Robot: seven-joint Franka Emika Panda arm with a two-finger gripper.
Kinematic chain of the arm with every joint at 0, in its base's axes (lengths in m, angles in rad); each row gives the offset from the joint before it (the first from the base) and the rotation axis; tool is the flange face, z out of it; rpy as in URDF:
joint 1: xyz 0 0 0.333 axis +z
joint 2: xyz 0 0 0 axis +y
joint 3: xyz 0 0 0.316 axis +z
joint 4: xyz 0.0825 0 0 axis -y
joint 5: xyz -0.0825 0 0.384 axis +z
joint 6: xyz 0 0 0 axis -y
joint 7: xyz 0.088 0 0 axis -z
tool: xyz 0 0 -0.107 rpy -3.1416 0 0
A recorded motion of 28 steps. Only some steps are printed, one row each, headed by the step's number.
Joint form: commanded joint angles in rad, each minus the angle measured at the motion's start. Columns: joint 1, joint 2, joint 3, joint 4, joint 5, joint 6, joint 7.
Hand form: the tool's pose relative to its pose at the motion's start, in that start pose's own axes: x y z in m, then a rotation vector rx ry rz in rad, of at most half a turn. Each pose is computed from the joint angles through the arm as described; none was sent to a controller.
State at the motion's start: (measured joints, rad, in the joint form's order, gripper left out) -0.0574 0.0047 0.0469 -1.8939 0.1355 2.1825 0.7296
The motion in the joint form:
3: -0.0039 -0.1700 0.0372 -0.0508 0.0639 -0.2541 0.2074
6: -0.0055 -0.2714 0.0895 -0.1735 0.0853 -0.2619 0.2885
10: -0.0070 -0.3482 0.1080 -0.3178 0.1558 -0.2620 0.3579
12: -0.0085 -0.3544 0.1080 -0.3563 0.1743 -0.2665 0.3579
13: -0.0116 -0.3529 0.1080 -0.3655 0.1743 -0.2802 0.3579
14: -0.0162 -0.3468 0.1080 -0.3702 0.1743 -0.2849 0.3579
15: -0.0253 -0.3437 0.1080 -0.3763 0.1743 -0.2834 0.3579
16: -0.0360 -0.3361 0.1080 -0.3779 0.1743 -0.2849 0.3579
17: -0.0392 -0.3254 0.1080 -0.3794 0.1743 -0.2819 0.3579
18: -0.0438 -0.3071 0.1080 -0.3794 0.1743 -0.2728 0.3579
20: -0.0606 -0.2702 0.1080 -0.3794 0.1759 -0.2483 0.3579
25: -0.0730 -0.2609 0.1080 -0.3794 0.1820 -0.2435 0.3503
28: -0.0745 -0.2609 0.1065 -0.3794 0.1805 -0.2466 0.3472
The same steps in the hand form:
3: -0.0596 0.0113 -0.0551 -0.0653 -0.1387 0.1851
6: -0.1072 0.0205 -0.0522 -0.0960 -0.1634 0.2278
10: -0.1416 0.0459 -0.0279 -0.1325 -0.2361 0.3242
12: -0.1477 0.0554 -0.0148 -0.1546 -0.2667 0.3403
13: -0.1490 0.0598 -0.0097 -0.1743 -0.2799 0.3444
14: -0.1480 0.0627 -0.0049 -0.1865 -0.2879 0.3506
15: -0.1452 0.0666 -0.0014 -0.1924 -0.2900 0.3614
16: -0.1413 0.0702 0.0025 -0.2000 -0.2944 0.3734
17: -0.1394 0.0716 0.0078 -0.2070 -0.2993 0.3788
18: -0.1358 0.0727 0.0156 -0.2136 -0.3042 0.3871
20: -0.1255 0.0771 0.0310 -0.2207 -0.3097 0.4125
25: -0.1203 0.0805 0.0346 -0.2185 -0.3151 0.4223
28: -0.1195 0.0817 0.0346 -0.2207 -0.3162 0.4212

